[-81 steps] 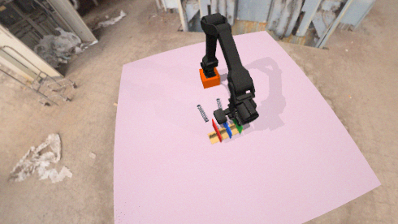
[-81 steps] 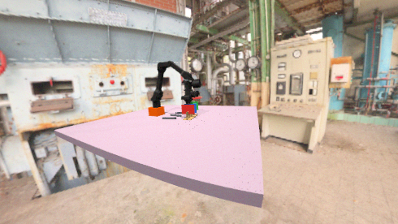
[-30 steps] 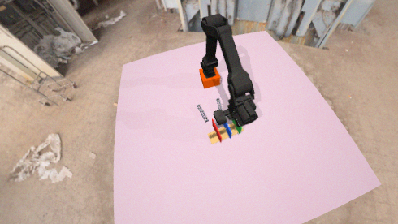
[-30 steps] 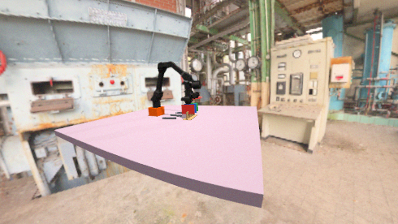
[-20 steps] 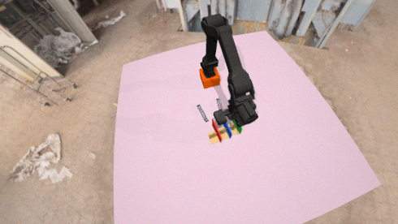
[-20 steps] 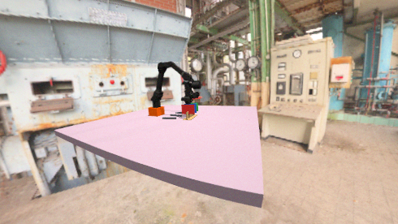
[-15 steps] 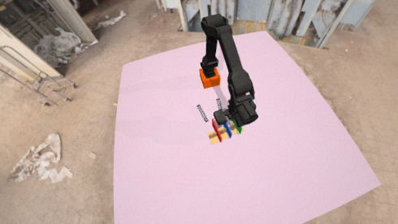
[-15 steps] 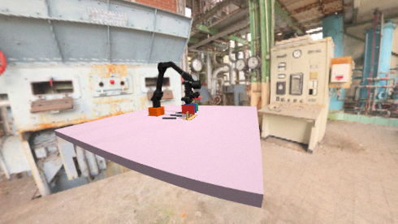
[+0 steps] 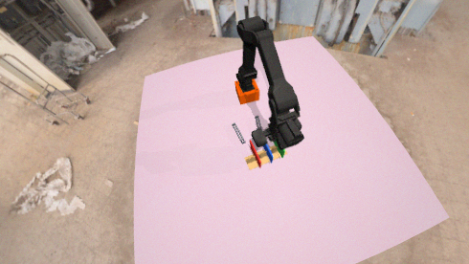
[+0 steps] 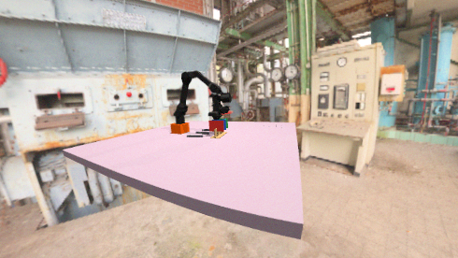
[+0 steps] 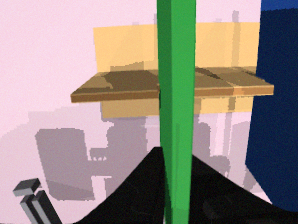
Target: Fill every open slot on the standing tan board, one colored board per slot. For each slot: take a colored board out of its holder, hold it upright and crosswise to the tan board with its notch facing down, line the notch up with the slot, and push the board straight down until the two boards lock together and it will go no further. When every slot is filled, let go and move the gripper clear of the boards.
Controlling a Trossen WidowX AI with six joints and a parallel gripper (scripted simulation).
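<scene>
The green board lies 3 cm ahead of my gripper tip. Also, from my gripper tip: blue board: 5 cm to the right, 3 cm ahead; tan board: 5 cm to the right, 3 cm below, 3 cm ahead; red board: 10 cm to the right, 3 cm ahead.
</scene>
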